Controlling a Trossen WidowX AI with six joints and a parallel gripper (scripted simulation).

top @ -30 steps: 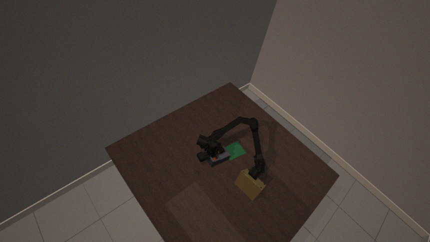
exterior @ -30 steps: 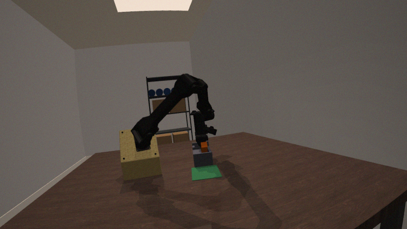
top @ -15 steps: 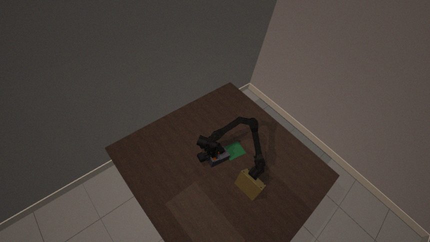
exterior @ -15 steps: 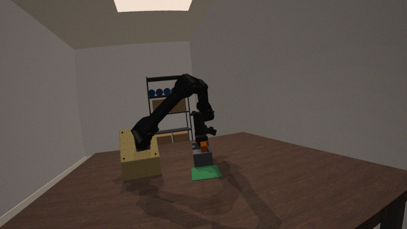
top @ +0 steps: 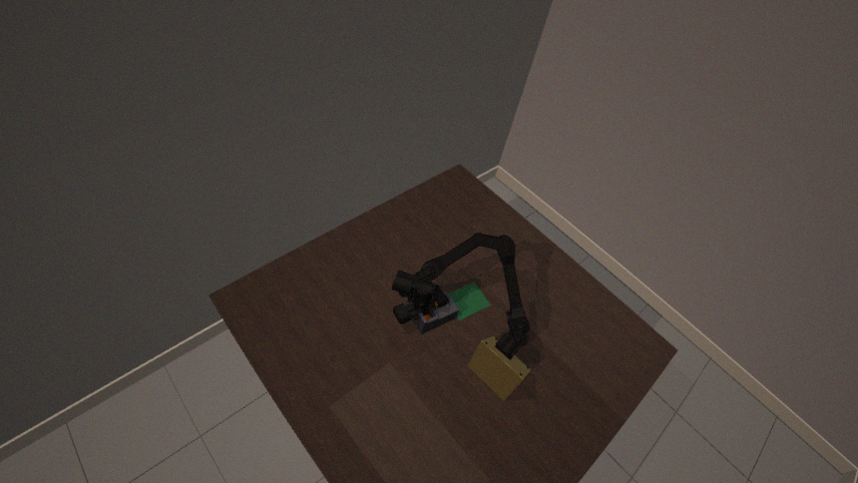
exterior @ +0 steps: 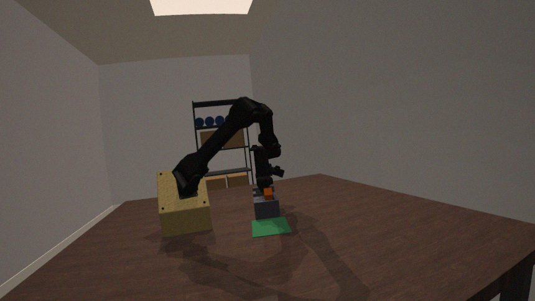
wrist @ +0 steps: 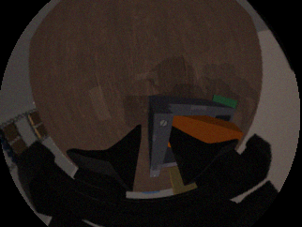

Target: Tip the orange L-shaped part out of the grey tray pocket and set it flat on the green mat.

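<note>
The orange L-shaped part is 50 mm to the right of my gripper tip, 20 mm behind it and 10 mm above it. From my gripper tip the other things lie so: green mat 210 mm to the right, 70 mm behind, 60 mm below.
</note>
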